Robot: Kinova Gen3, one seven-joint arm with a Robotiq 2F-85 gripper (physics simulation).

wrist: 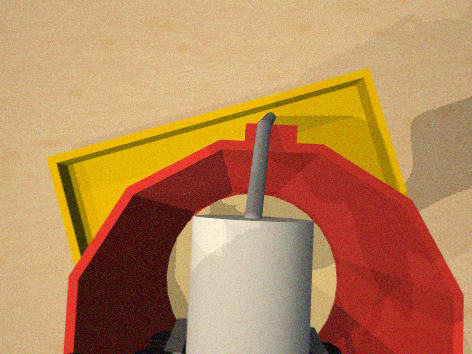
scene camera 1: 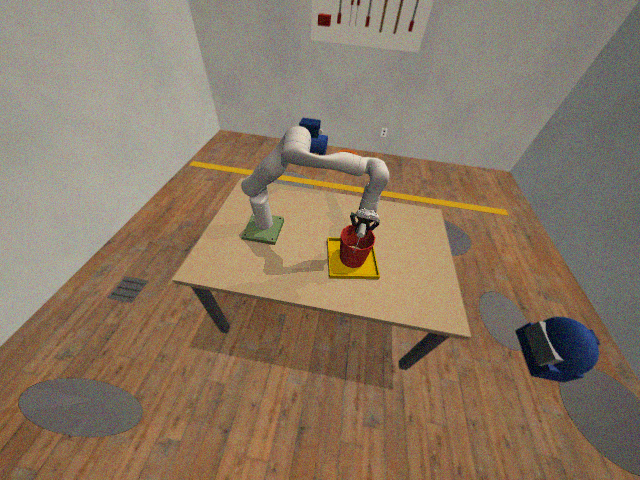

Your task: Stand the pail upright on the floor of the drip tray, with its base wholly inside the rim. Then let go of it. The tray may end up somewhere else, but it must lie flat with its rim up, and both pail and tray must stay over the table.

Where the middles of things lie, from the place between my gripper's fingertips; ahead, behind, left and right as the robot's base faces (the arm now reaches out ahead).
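Yellow drip tray (scene camera 1: 337, 270): my gripper is 19 cm above it and 1 cm past it.
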